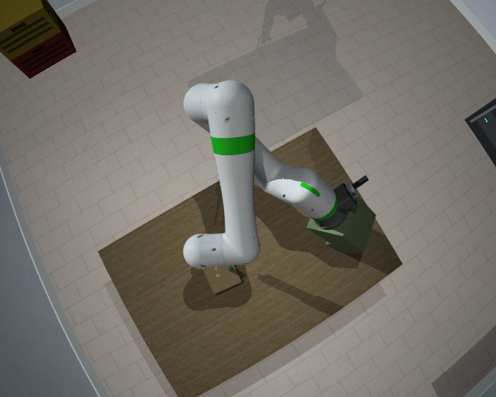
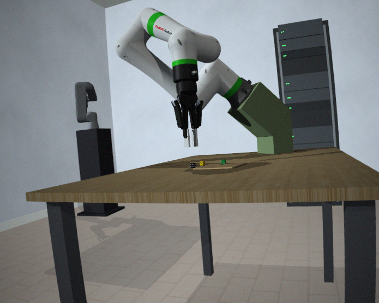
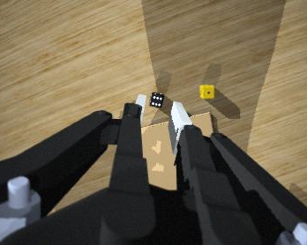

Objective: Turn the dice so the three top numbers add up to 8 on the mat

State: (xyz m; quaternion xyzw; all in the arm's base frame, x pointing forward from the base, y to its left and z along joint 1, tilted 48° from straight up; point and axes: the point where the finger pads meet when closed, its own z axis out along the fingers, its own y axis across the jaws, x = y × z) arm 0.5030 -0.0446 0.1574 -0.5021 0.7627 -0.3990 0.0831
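My hand is 100 mm above the black die. Also, from my hand: tan mat: 110 mm to the left, 110 mm below, 20 mm ahead; yellow die: 100 mm below, 60 mm behind, 20 mm to the left; green die: 110 mm to the left, 100 mm below, 30 mm behind.
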